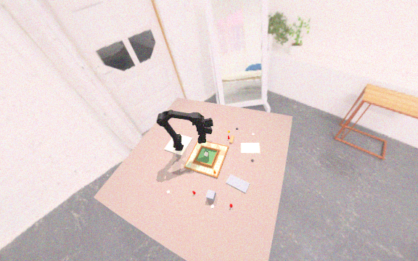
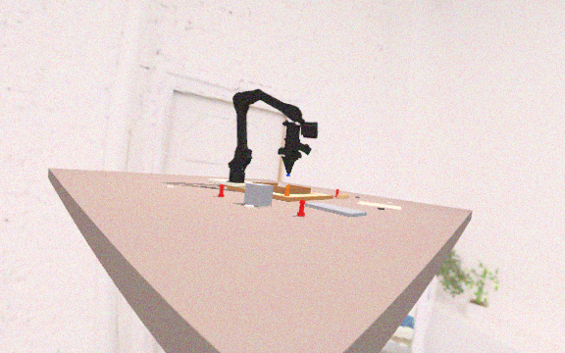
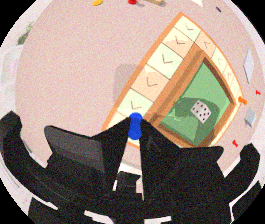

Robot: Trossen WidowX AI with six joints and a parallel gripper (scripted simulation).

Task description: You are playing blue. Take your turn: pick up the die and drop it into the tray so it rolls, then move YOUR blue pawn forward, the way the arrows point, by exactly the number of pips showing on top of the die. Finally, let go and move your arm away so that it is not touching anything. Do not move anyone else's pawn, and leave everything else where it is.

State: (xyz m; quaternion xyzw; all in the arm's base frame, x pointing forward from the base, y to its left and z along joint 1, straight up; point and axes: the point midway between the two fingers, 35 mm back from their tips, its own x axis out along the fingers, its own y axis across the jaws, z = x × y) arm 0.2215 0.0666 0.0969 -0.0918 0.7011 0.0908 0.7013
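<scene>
The white die is 11 cm to the right of my gripper tip, 5 cm below it and 4 cm ahead of it. From my gripper tip the other things lie so: blue pawn 1 cm above; then green tray 12 cm to the right, 7 cm below, 4 cm ahead; then orange pawn 25 cm to the right, 14 cm ahead, 5 cm below.
</scene>
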